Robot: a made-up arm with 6 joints. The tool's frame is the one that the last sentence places. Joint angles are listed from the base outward.
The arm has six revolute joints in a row. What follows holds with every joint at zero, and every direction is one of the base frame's.
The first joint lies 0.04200 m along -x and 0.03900 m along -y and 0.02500 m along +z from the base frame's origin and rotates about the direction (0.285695, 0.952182, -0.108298), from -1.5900 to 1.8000 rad.
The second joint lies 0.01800 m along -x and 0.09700 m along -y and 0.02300 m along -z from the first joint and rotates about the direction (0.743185, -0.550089, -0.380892), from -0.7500 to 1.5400 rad.
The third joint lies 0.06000 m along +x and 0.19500 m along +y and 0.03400 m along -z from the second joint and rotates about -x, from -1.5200 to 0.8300 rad.
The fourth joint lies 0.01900 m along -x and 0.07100 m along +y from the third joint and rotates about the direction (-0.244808, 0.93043, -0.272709), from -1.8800 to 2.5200 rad.
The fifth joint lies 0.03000 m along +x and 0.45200 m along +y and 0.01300 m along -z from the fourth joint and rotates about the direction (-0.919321, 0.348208, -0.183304), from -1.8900 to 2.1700 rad.
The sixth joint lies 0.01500 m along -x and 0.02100 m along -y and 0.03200 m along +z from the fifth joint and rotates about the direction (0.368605, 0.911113, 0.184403), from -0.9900 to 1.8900 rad.
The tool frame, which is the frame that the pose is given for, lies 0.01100 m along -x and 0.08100 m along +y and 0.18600 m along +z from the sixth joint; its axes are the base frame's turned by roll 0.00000, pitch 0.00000 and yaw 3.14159 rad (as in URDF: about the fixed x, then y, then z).
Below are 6 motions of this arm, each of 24 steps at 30 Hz.
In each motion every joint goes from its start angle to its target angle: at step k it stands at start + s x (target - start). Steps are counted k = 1, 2, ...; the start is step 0. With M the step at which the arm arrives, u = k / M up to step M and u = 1 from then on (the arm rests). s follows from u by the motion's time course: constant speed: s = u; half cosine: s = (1 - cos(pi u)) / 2; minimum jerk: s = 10 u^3 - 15 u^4 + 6 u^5.
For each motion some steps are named. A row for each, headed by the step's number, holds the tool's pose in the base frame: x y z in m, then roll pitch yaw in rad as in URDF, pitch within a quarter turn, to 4 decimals.
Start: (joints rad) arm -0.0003 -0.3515 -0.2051 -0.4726 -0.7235 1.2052
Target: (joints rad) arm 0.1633 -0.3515 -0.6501 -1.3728 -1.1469 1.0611
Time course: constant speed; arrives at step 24
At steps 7, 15, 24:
7: -0.0983 0.4133 0.1905 -0.8948 0.3319 -1.8637
15: -0.1506 0.3223 0.2401 -0.7142 0.7850 -1.7713
24: -0.1972 0.2389 0.2483 -0.1147 1.2080 -1.3088

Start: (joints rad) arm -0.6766 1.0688 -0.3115 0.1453 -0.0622 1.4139
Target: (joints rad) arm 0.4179 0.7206 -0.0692 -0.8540 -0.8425 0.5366
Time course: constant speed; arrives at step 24
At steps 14, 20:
14: -0.1170 0.1658 0.5683 -1.1629 0.8995 -2.8977
20: -0.0483 0.2007 0.4891 -1.3963 0.9790 2.9738

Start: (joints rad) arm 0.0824 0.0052 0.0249 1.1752 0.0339 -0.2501
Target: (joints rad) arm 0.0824 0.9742 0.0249 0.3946 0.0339 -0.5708
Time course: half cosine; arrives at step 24
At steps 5, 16, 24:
5: 0.2255 0.6501 -0.0460 0.5764 -0.7354 2.6435
16: 0.2231 0.4767 0.5119 -0.1907 0.0486 2.6555
24: 0.1417 0.3625 0.6549 -0.4759 0.2875 2.3929

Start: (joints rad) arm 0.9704 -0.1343 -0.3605 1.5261 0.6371 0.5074
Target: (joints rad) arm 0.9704 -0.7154 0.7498 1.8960 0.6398 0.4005
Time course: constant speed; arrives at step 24
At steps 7, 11, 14, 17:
7: -0.4047 0.6242 -0.2434 -2.9208 0.1228 0.7356
11: -0.5658 0.4978 -0.2770 -2.9464 0.2305 0.9946
14: -0.6608 0.3779 -0.2918 -2.9531 0.3118 1.1895
17: -0.7292 0.2427 -0.2982 -2.9498 0.3912 1.3866

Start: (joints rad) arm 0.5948 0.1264 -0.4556 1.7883 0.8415 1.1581
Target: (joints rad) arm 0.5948 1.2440 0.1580 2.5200 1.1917 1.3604
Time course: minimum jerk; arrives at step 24
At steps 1, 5, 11, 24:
1: -0.0093 0.6619 -0.1270 -2.9903 0.3430 0.3300
5: 0.0059 0.6566 -0.1210 -2.9851 0.3682 0.3349
11: 0.0911 0.6120 -0.0734 -2.9169 0.5247 0.3605
24: 0.2090 0.4962 0.0650 -2.5510 0.7466 0.5272

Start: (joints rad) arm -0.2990 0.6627 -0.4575 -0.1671 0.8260 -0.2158
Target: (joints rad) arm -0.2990 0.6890 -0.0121 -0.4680 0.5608 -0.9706
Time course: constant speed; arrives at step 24
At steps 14, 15, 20, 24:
14: -0.2528 0.5767 0.4999 -0.5528 1.1002 2.0727
15: -0.2486 0.5865 0.4869 -0.6076 1.1341 1.9969
20: -0.2218 0.6310 0.4200 -1.0737 1.2621 1.4317
24: -0.1942 0.6602 0.3649 -1.6459 1.2686 0.7865

